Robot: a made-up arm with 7 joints. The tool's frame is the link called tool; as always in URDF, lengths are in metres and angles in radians. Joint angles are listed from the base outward. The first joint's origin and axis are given. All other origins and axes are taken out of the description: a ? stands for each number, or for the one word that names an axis. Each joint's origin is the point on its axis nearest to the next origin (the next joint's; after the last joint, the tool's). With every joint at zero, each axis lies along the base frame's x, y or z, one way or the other. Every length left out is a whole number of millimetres.
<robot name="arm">
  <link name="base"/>
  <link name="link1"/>
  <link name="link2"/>
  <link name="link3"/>
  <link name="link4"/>
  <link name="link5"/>
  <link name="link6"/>
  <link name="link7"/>
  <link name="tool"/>
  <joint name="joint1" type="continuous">
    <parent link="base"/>
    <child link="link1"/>
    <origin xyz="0 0 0.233"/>
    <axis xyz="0 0 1"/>
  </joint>
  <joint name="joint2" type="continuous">
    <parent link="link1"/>
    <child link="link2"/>
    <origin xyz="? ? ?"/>
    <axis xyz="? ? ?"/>
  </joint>
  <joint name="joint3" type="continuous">
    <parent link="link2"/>
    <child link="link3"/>
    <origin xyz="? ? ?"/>
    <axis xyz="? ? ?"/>
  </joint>
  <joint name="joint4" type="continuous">
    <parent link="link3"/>
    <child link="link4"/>
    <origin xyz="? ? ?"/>
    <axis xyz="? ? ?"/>
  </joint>
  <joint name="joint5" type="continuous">
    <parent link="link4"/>
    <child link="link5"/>
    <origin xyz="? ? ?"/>
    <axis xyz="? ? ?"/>
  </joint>
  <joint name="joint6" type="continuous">
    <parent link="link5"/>
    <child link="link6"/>
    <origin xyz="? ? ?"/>
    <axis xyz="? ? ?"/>
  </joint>
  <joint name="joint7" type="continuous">
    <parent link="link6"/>
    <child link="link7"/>
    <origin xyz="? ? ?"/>
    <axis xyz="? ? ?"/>
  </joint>
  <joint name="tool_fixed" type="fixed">
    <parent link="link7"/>
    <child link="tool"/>
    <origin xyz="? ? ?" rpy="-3.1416 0 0"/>
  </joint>
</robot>
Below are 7 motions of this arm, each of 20 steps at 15 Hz.
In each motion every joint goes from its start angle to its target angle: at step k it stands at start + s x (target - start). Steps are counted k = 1, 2, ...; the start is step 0. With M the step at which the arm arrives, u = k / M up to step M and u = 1 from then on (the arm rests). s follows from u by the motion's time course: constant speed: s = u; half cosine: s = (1 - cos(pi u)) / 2; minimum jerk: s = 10 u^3 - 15 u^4 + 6 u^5.
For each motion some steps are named. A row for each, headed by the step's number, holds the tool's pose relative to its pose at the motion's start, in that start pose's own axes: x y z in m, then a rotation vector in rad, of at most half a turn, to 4 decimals.
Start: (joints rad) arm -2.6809 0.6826 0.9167 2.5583 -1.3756 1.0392 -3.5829
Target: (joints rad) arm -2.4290 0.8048 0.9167 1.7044 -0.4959 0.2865 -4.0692
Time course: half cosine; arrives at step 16
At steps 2, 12, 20:
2: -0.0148 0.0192 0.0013 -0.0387 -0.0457 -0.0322
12: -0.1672 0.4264 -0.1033 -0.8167 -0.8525 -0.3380
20: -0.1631 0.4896 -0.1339 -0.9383 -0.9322 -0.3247

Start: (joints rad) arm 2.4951 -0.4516 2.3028 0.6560 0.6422 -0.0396 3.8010
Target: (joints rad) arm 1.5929 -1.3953 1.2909 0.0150 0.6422 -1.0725 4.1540
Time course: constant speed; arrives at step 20
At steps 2, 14, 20:
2: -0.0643 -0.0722 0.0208 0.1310 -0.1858 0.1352
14: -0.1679 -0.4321 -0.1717 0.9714 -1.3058 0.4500
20: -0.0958 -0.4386 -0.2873 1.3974 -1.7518 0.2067

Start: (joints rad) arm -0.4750 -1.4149 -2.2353 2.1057 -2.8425 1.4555 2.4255
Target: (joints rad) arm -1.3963 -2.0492 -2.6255 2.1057 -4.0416 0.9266 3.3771
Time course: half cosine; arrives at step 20
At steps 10, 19, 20:
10: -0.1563 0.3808 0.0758 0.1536 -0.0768 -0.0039
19: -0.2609 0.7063 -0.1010 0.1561 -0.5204 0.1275
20: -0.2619 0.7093 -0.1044 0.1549 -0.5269 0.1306

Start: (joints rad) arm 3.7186 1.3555 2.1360 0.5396 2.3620 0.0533 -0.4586
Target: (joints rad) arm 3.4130 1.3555 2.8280 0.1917 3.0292 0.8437 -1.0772
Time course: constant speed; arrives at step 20
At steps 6, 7, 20:
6: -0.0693 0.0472 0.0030 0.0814 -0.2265 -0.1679
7: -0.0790 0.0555 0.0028 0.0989 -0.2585 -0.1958
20: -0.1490 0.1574 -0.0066 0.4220 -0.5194 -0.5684

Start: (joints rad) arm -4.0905 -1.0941 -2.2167 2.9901 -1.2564 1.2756 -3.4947
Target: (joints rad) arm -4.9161 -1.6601 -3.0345 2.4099 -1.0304 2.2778 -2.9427
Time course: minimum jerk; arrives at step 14
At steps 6, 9, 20:
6: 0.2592 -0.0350 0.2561 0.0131 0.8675 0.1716
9: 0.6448 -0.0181 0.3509 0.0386 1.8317 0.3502
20: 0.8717 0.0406 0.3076 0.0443 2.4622 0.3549

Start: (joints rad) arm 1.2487 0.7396 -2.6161 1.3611 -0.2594 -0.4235 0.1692
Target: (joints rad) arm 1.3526 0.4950 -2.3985 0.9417 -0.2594 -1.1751 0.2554
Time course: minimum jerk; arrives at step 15
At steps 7, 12, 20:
7: -0.0820 -0.0425 -0.0131 0.1719 0.0865 0.1874
12: -0.1568 -0.0915 -0.0607 0.3384 0.1897 0.4440
20: -0.1639 -0.0965 -0.0680 0.3549 0.2016 0.4758

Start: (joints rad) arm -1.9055 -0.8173 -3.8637 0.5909 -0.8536 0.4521 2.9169
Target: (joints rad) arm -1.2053 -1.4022 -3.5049 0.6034 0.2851 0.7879 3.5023
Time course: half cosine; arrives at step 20
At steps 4, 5, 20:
4: -0.0218 0.0183 -0.0029 -0.0056 0.0510 0.0604
5: -0.0323 0.0289 -0.0037 -0.0067 0.0792 0.0939
20: -0.0884 0.2241 0.0689 0.1971 0.5565 0.8178

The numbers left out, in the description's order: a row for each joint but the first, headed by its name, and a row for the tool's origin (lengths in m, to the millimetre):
joint2: xyz 0 0 0, axis 0 1 0
joint3: xyz 0 0 0.359, axis 0 0 1
joint4: xyz 0.058 0 0, axis 0 -1 0
joint5: xyz 0.079 0 -0.349, axis 0 0 -1
joint6: xyz 0 0 0, axis 0 1 0
joint7: xyz 0.086 0 -0.109, axis 0 0 -1
tool: xyz 0 0 0

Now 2 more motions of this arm.
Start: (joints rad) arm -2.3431 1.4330 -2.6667 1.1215 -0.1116 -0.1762 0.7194
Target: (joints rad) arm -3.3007 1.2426 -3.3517 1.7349 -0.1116 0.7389 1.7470
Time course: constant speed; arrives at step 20
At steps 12, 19, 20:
12: 0.0683 0.0984 0.0891 -0.7783 0.3171 0.2740
19: 0.1085 0.0779 0.0828 -1.0148 0.8204 0.3562
20: 0.1109 0.0690 0.0813 -1.0259 0.9053 0.3610

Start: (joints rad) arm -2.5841 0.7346 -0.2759 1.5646 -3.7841 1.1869 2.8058
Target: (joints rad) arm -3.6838 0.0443 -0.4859 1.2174 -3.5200 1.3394 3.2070
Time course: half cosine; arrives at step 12
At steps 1, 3, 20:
1: -0.0054 0.0138 -0.0086 -0.0207 -0.0137 0.0002
3: -0.0381 0.1143 -0.0838 -0.1811 -0.1125 -0.0033
20: 0.1750 0.4496 -0.7324 -1.2606 -0.4717 -0.3260

